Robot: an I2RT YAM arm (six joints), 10 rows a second.
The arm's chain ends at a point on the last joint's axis. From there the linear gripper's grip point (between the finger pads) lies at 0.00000 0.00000 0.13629 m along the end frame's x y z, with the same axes.
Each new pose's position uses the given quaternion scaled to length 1; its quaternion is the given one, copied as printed.
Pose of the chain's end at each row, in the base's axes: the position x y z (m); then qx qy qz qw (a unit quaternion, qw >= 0):
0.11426 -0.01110 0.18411 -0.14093 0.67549 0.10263 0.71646
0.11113 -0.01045 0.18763 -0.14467 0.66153 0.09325 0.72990
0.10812 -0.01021 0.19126 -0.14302 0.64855 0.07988 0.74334
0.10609 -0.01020 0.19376 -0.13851 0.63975 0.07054 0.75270
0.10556 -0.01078 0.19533 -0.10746 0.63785 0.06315 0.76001
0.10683 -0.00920 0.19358 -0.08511 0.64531 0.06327 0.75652
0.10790 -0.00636 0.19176 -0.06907 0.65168 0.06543 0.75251
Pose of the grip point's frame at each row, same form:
0.24224 0.03532 0.19061 -0.14093 0.67549 0.10263 0.71646
0.23907 0.03515 0.19893 -0.14467 0.66153 0.09325 0.72990
0.23641 0.03289 0.20732 -0.14302 0.64855 0.07988 0.74334
0.23469 0.03052 0.21326 -0.13851 0.63975 0.07054 0.75270
0.23585 0.02246 0.21757 -0.10746 0.63785 0.06315 0.76001
0.23843 0.01948 0.21439 -0.08511 0.64531 0.06327 0.75652
0.24034 0.01943 0.21099 -0.06907 0.65168 0.06543 0.75251

